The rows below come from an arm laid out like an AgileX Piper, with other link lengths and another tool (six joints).
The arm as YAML. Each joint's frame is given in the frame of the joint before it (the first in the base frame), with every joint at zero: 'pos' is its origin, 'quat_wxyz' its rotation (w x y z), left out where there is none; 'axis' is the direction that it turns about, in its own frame. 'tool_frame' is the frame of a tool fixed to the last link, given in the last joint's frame.
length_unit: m
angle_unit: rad
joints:
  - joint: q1
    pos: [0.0, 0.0, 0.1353]
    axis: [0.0, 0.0, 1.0]
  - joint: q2
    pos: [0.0, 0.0, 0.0]
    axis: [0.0, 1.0, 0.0]
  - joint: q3
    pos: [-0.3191, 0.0, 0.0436]
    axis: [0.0, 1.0, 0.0]
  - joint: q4
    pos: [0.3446, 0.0, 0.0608]
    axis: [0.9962, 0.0, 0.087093]
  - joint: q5
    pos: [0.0, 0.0, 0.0]
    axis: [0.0, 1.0, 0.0]
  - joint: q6
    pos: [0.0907, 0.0, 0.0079]
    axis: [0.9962, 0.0, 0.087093]
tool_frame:
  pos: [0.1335, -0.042, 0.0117]
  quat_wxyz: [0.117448, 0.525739, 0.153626, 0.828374]
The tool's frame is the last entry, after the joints.
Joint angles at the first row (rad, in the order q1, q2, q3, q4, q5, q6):
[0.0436, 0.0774, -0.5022, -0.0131, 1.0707, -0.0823]
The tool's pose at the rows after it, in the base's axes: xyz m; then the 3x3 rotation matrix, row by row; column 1 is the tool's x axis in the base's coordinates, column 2 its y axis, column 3 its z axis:
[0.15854, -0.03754, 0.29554], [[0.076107, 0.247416, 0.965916], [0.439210, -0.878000, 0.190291], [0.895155, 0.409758, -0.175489]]
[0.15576, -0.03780, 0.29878], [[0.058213, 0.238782, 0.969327], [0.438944, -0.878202, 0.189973], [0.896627, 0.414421, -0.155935]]
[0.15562, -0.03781, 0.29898], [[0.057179, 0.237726, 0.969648], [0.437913, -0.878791, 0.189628], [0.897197, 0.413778, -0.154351]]
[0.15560, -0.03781, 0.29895], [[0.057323, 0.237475, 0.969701], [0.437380, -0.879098, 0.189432], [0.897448, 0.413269, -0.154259]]
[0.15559, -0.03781, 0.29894], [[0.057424, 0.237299, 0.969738], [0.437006, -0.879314, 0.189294], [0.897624, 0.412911, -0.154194]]
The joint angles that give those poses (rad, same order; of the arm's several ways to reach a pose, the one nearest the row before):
[0.0437, 0.0135, -0.5022, -0.0132, 1.0696, -0.0822]
[0.0437, -0.0048, -0.5022, -0.0139, 1.0677, -0.0822]
[0.0437, -0.0058, -0.5022, -0.0139, 1.0672, -0.0810]
[0.0437, -0.0058, -0.5022, -0.0139, 1.0673, -0.0804]
[0.0436, -0.0058, -0.5022, -0.0138, 1.0673, -0.0800]

